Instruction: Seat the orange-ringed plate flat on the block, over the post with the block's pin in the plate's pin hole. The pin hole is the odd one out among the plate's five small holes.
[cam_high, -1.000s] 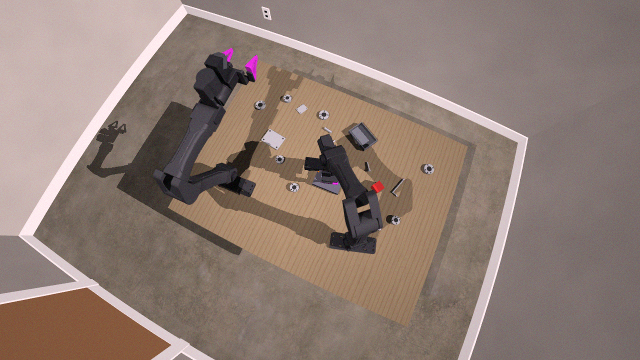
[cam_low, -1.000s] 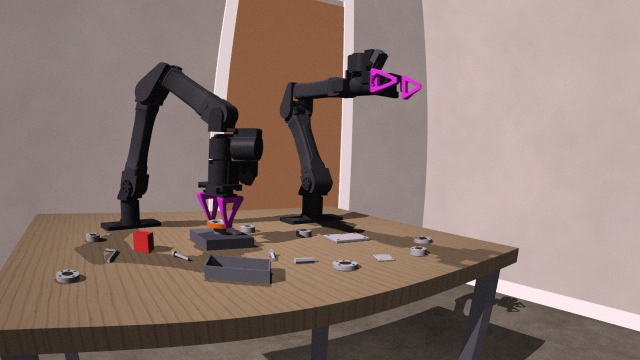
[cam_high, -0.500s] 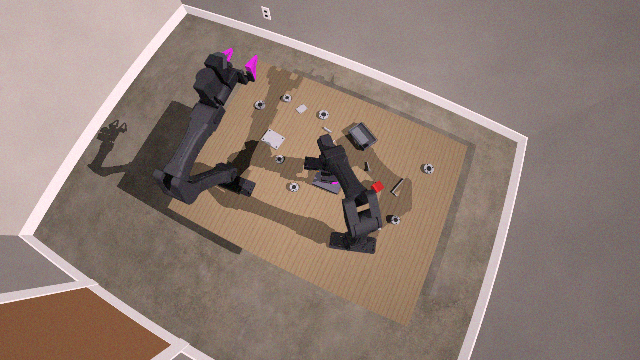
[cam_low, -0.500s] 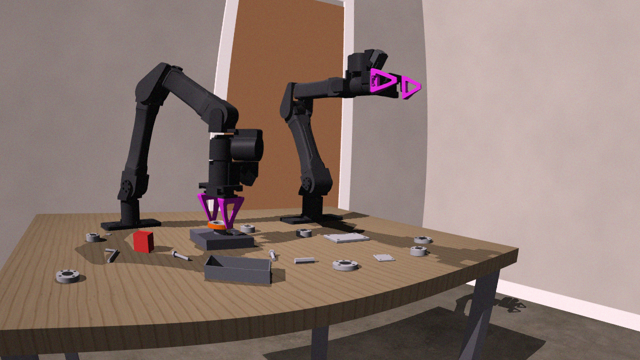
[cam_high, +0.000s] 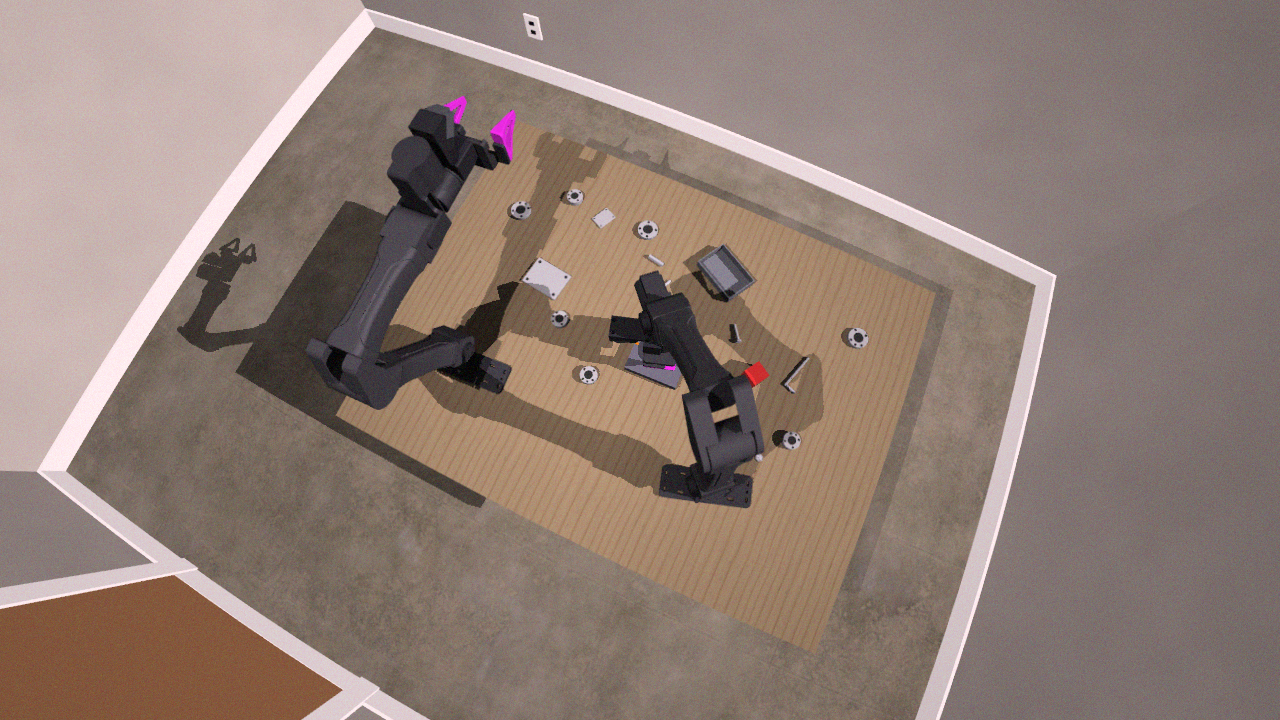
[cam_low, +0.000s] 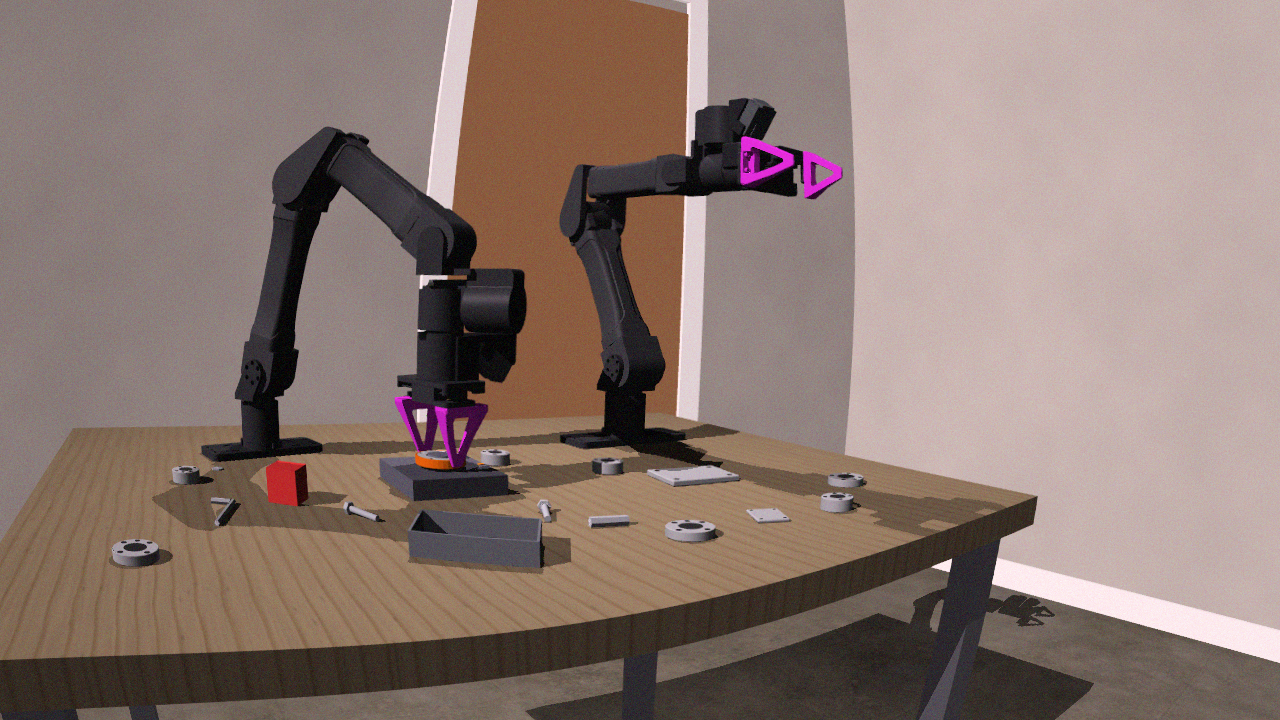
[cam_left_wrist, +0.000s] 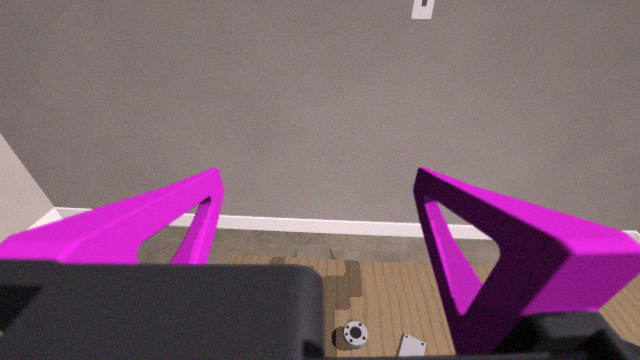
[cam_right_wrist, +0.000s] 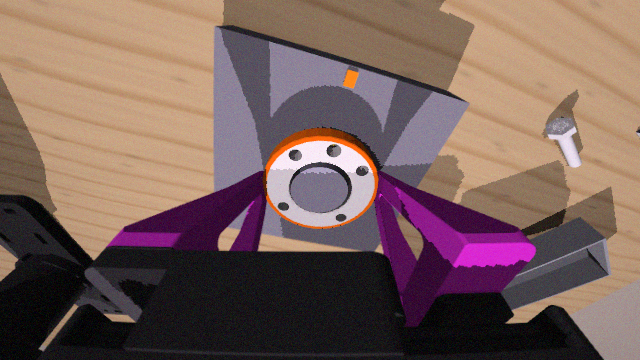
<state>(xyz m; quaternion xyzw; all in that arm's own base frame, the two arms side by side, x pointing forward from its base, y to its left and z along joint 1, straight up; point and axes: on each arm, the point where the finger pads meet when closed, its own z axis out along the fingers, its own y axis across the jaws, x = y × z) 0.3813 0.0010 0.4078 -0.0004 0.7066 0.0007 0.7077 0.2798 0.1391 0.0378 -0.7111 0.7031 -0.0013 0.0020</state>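
Right now the orange-ringed plate is right at my right hand. Round my right hand: red cube: 220 mm to the right, 50 mm ahead, 20 mm below; grey box: 250 mm ahead, 50 mm to the right, 30 mm below; grey block: 30 mm to the left, 20 mm below.
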